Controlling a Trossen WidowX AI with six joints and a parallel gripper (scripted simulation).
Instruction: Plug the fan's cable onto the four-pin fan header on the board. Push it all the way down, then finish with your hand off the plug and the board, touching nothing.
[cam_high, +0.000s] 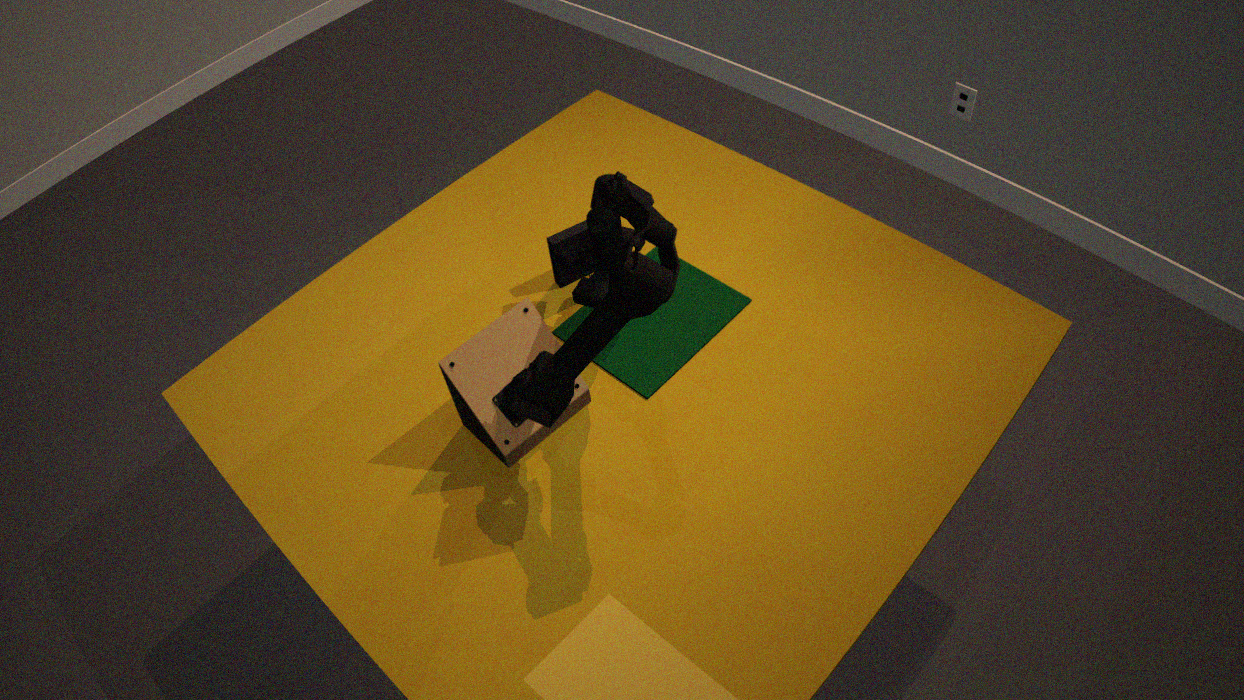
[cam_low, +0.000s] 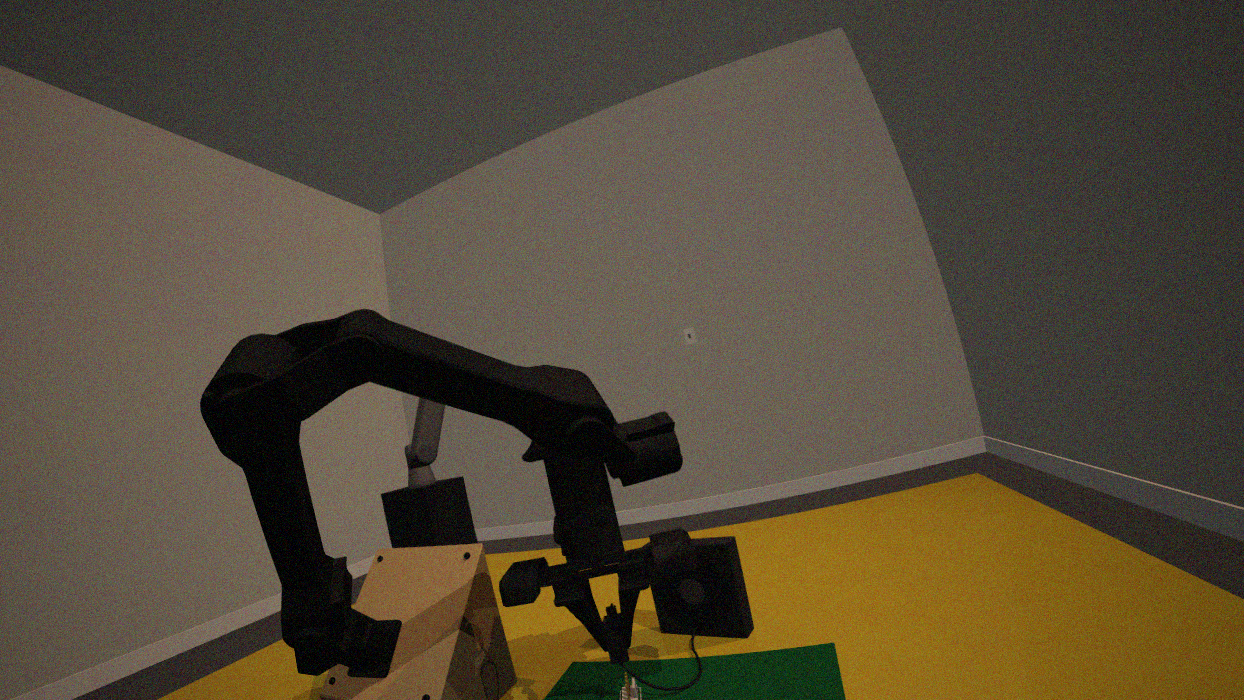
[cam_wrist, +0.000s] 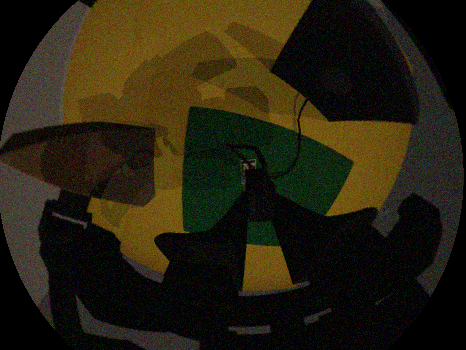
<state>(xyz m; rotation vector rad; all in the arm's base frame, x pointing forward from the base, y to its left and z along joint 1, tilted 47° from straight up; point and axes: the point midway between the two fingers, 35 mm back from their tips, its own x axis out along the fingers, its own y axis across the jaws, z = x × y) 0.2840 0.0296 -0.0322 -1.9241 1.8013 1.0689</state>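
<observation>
My gripper tip is now 80 mm above the green board, 50 mm to the left of it and 50 mm short of it. From my gripper tip the other things lie so: dark plug 10 mm to the left, 10 mm above; black fan 130 mm to the left, 50 mm ahead.
</observation>
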